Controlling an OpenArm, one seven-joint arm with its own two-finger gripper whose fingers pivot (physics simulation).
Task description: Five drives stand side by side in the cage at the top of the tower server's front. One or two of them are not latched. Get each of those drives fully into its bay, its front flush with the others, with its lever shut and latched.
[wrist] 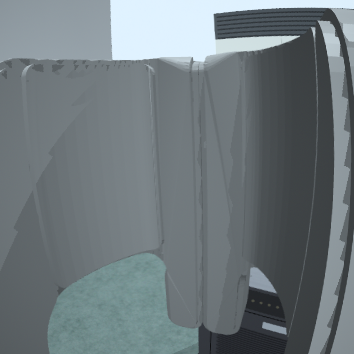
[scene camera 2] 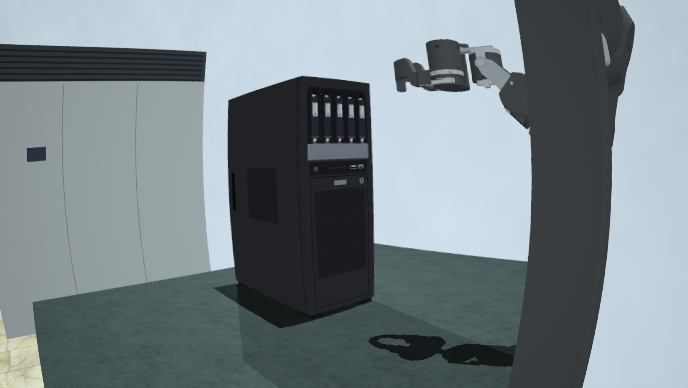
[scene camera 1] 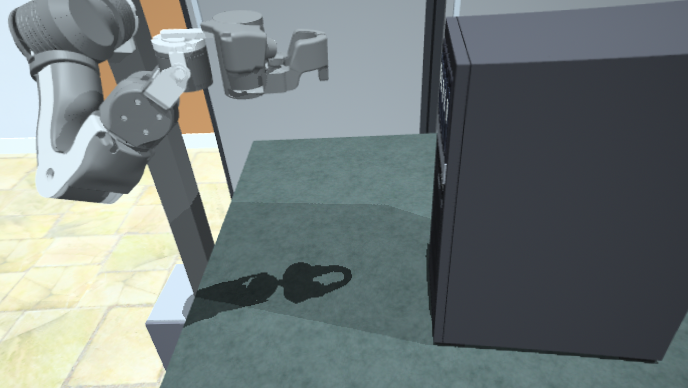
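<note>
The black tower server [scene camera 1: 560,200] [scene camera 2: 267,250] [wrist: 250,342] stands upright on the green table. In scene camera 2, five drives [scene camera 2: 340,122] stand side by side in the cage at the top of its front. Their fronts look in line and no lever visibly sticks out, but they are too small to tell whether each is flush and latched. In scene camera 1 the cage is seen almost edge-on. My gripper [scene camera 1: 324,72] [scene camera 2: 401,85] [wrist: 217,198] is shut and empty, fingertips together. It hangs above the table, well out from the tower's front, at about the height of the cage's top.
The green table [scene camera 1: 320,170] [scene camera 2: 150,325] extends in front of the tower. A dark upright post [scene camera 2: 565,200] stands at the right of scene camera 2. A grey cabinet [scene camera 2: 100,200] is at the left there. The arm's shadow falls on the table.
</note>
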